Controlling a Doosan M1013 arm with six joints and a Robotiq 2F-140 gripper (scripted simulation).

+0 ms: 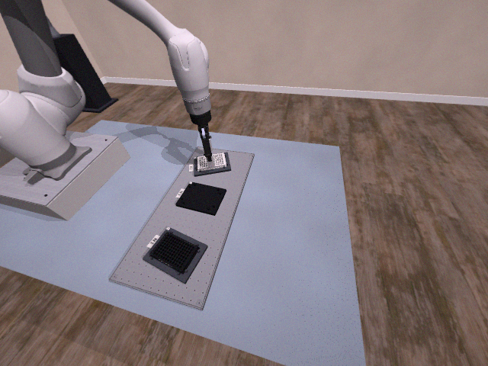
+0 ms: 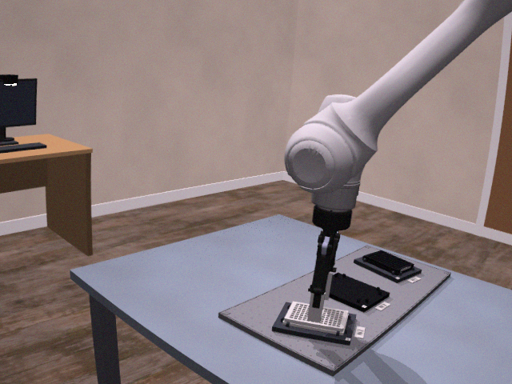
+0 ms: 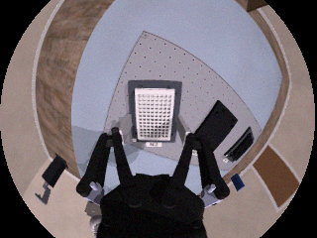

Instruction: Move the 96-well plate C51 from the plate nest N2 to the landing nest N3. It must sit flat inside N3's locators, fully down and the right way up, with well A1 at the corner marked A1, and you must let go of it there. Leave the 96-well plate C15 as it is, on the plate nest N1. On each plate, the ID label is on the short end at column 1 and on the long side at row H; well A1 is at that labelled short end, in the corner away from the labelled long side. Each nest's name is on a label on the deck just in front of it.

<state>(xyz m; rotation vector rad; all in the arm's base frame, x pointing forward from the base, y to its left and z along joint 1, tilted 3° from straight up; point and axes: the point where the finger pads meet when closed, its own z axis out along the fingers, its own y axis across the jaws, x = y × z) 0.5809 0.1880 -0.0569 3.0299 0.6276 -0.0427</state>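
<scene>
My gripper is now 4 cm above the white 96-well plate C51. Round my hand: black landing nest N3 (2 cm ahead, 19 cm to the right, 6 cm below); then black 96-well plate C15 (2 cm ahead, 41 cm to the right, 4 cm below); then dark grey nest (6 cm below).
</scene>
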